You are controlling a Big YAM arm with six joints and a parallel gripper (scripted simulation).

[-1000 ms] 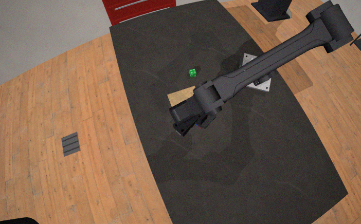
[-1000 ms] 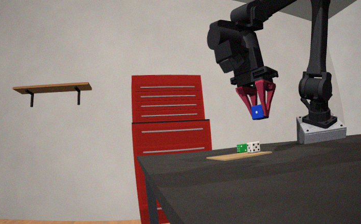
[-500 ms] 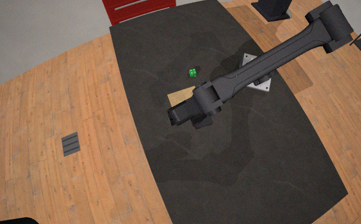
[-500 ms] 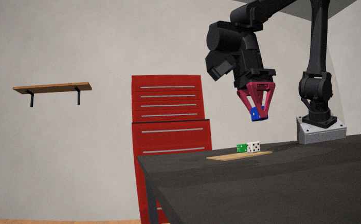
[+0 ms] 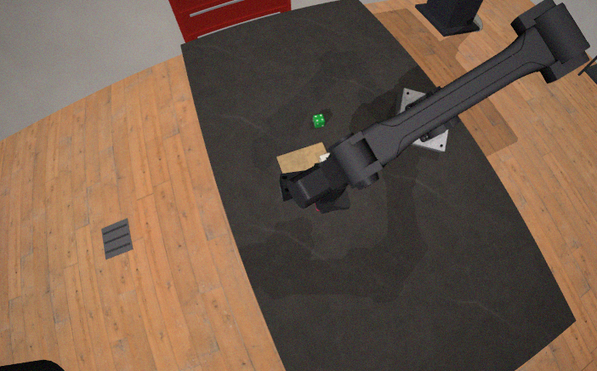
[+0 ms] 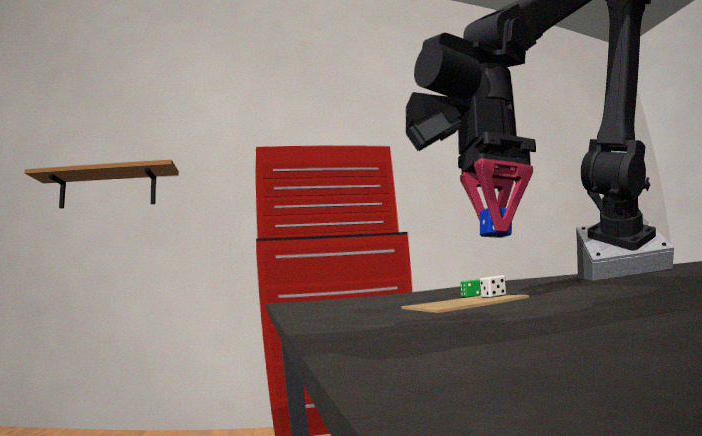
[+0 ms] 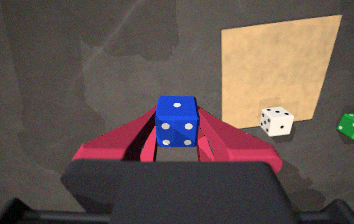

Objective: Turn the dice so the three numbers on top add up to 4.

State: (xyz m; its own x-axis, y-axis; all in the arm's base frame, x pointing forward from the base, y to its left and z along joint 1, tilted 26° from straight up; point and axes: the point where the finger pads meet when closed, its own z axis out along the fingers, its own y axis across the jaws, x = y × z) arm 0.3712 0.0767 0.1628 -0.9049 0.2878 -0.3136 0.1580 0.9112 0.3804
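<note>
The tan mat lies 13 cm to the right of my hand, 9 cm below it and 2 cm behind it. Also, from my hand: blue die (right at my hand); white die (13 cm to the right, 7 cm below, 7 cm behind); green die (27 cm to the right, 10 cm behind, 8 cm below).
</note>
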